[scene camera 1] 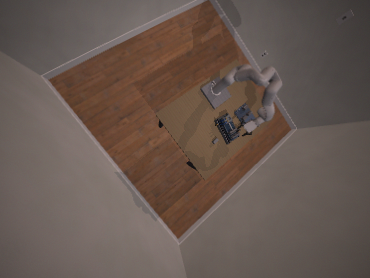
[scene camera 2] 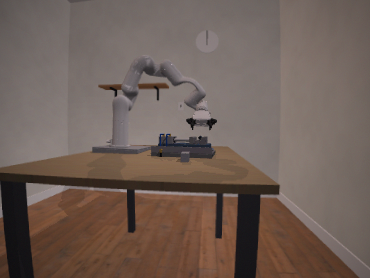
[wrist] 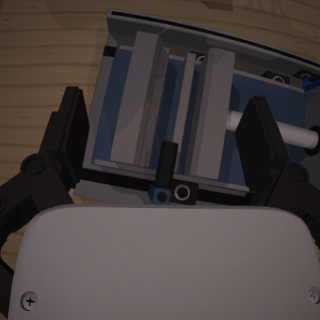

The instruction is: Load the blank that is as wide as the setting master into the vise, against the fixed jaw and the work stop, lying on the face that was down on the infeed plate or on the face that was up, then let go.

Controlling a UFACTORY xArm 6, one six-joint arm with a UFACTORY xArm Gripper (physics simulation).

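Where they show: gripper, fingertip midpoint: (scene camera 1: 239,132) (scene camera 2: 201,127) (wrist: 165,108); arm's base at its link origin: (scene camera 1: 215,90) (scene camera 2: 120,146).
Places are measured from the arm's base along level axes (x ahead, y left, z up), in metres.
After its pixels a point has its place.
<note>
The vise (scene camera 1: 227,128) {x 0.407, y -0.168, z 0.033 m} (scene camera 2: 182,150) stands on the table. In the wrist view its left jaw (wrist: 132,110) and the screw-side jaw (wrist: 215,115) are apart, with a narrow light bar (wrist: 184,102) {x 0.479, y -0.150, z 0.053 m} between them, touching neither visibly. A black cylinder on a blue foot (wrist: 166,162) {x 0.494, y -0.101, z 0.069 m}, which looks like the work stop, stands at the near end of the gap. My gripper (scene camera 1: 244,131) {x 0.501, y -0.127, z 0.116 m} (scene camera 2: 202,128) {x 0.501, y -0.127, z 0.116 m} (wrist: 165,108) {x 0.501, y -0.127, z 0.116 m} is open and empty above the vise, one finger on each side of the jaws. A small grey block (scene camera 1: 215,141) {x 0.439, y -0.357, z 0.009 m} (scene camera 2: 185,156) {x 0.443, y -0.379, z -0.003 m} lies on the table. I cannot tell the setting master or the matching blank.
A blue fixture (scene camera 1: 244,113) {x 0.429, y 0.121, z 0.016 m} stands beside the vise, near the arm. The white screw rod (wrist: 295,135) {x 0.384, y -0.129, z 0.059 m} runs right from the jaw, below the right finger. A raised grey wall (wrist: 200,35) {x 0.459, y -0.230, z 0.022 m} edges the vise's far side. Blue posts (scene camera 2: 164,139) {x 0.314, y -0.167, z 0.054 m} rise at its left end.
</note>
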